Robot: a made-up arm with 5 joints. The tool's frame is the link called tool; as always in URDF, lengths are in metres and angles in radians.
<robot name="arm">
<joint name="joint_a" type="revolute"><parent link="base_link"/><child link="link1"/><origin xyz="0 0 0.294" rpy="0 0 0"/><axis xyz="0 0 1"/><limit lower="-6.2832" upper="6.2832"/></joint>
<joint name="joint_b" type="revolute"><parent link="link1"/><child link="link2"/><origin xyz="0 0 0" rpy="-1.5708 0 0"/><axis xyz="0 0 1"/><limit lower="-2.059" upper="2.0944"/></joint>
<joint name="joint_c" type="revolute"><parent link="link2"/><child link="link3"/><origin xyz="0.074 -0.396 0" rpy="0 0 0"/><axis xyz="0 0 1"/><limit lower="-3.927" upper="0.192"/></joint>
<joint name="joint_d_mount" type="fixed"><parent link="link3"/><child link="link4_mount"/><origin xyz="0.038 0.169 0" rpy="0 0 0"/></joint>
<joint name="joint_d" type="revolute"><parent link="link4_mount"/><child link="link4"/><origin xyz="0.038 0.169 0" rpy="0 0 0"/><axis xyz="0 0 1"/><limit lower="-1.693" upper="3.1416"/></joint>
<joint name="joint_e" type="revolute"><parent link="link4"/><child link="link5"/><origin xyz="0.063 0.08 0" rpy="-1.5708 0 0"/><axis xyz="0 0 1"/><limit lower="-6.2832" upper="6.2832"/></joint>
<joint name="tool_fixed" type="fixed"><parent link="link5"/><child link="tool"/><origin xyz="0 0 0" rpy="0 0 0"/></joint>
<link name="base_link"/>
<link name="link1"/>
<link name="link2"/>
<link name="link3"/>
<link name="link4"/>
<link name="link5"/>
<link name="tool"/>
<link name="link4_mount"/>
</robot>
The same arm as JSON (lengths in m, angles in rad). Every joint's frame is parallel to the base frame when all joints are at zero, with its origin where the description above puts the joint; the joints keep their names.
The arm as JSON. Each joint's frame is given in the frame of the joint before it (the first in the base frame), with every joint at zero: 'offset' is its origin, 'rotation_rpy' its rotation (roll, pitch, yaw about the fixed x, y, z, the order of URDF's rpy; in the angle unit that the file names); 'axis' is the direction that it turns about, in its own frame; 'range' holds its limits. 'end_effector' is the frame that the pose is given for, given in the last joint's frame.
{
  "length_unit": "m",
  "angle_unit": "rad",
  "chain": [
    {
      "id": "joint_a",
      "offset": [
        0.0,
        0.0,
        0.294
      ],
      "rotation_rpy": [
        0.0,
        0.0,
        0.0
      ],
      "axis": [
        0.0,
        0.0,
        1.0
      ],
      "range": [
        -6.2832,
        6.2832
      ]
    },
    {
      "id": "joint_b",
      "offset": [
        0.0,
        0.0,
        0.0
      ],
      "rotation_rpy": [
        0.0,
        0.0,
        0.0
      ],
      "axis": [
        0.0,
        1.0,
        0.0
      ],
      "range": [
        -2.059,
        2.0944
      ]
    },
    {
      "id": "joint_c",
      "offset": [
        0.074,
        0.0,
        0.396
      ],
      "rotation_rpy": [
        0.0,
        0.0,
        0.0
      ],
      "axis": [
        0.0,
        1.0,
        0.0
      ],
      "range": [
        -3.927,
        0.192
      ]
    },
    {
      "id": "joint_d",
      "offset": [
        0.076,
        0.0,
        -0.338
      ],
      "rotation_rpy": [
        0.0,
        0.0,
        0.0
      ],
      "axis": [
        0.0,
        1.0,
        0.0
      ],
      "range": [
        -1.693,
        3.1416
      ]
    },
    {
      "id": "joint_e",
      "offset": [
        0.063,
        0.0,
        -0.08
      ],
      "rotation_rpy": [
        0.0,
        0.0,
        0.0
      ],
      "axis": [
        0.0,
        0.0,
        -1.0
      ],
      "range": [
        -6.2832,
        6.2832
      ]
    }
  ],
  "end_effector": {
    "offset": [
      0.0,
      0.0,
      0.0
    ],
    "rotation_rpy": [
      3.1416,
      0.0,
      0.0
    ]
  }
}

